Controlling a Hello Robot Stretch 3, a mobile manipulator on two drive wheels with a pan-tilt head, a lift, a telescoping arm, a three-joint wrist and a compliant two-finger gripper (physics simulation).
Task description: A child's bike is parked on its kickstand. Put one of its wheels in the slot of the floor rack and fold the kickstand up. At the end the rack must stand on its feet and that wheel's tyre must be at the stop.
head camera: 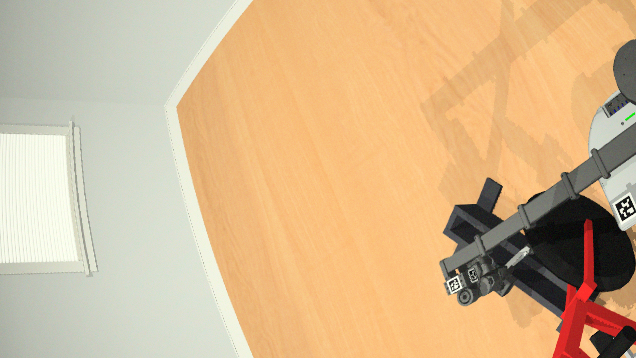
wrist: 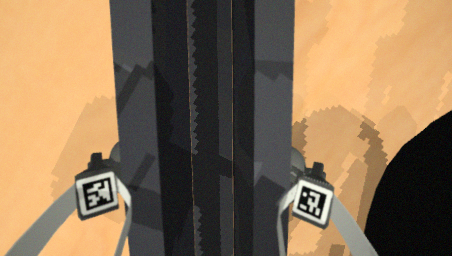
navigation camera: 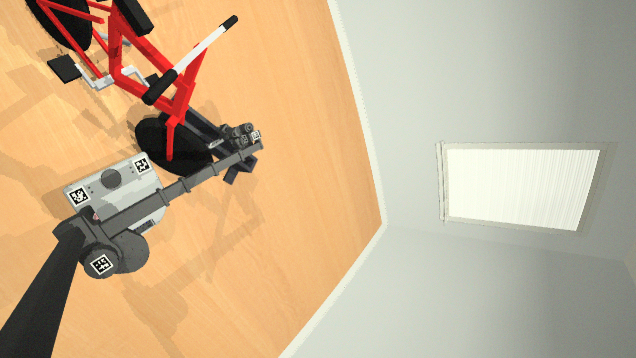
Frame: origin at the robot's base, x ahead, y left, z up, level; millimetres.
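Seen in the pictures: gripper, fingertip midpoint: (head camera: pixel 522 264) (wrist: pixel 209 162) (navigation camera: pixel 212 138); robot's base at its link origin: (navigation camera: pixel 111 177).
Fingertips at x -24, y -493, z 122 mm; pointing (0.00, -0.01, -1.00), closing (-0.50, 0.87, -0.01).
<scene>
Offsets run from my fingertips to a thing's top centre. "spot": to the spot under its first point.
The dark grey floor rack {dx -5, dy -3, dz +61 mm} (head camera: pixel 489 194) (navigation camera: pixel 231 175) (wrist: pixel 135 100) lies lengthwise under my wrist, its long slot facing up. My gripper (head camera: pixel 515 270) (navigation camera: pixel 223 141) (wrist: pixel 209 162) is shut on the rack, one fingertip against each outer side. The red bike (head camera: pixel 570 325) (navigation camera: pixel 115 45) is upright. Its black front wheel {spot: dx +31, dy +213, dz +150 mm} (head camera: pixel 575 245) (navigation camera: pixel 175 147) (wrist: pixel 420 190) is beside the rack, outside the slot, on my base's side. A light grey rod {spot: dx +446, dy +294, dz +250 mm} (navigation camera: pixel 117 39) behind the frame may be the kickstand; its lower end is hidden. Whether the rack's feet touch the floor is unclear.
My base (navigation camera: pixel 125 200) stands close to the front wheel, and my extended arm (head camera: pixel 545 200) (navigation camera: pixel 200 175) passes over the rack's end. The handlebar {spot: dx +268, dy +171, dz +553 mm} (navigation camera: pixel 200 47) is turned. The bike's rear wheel {spot: dx +569, dy +384, dz +125 mm} (navigation camera: pixel 75 25) is at the upper left. Walls with a window (head camera: pixel 37 197) (navigation camera: pixel 520 187) stand beyond the floor.
</scene>
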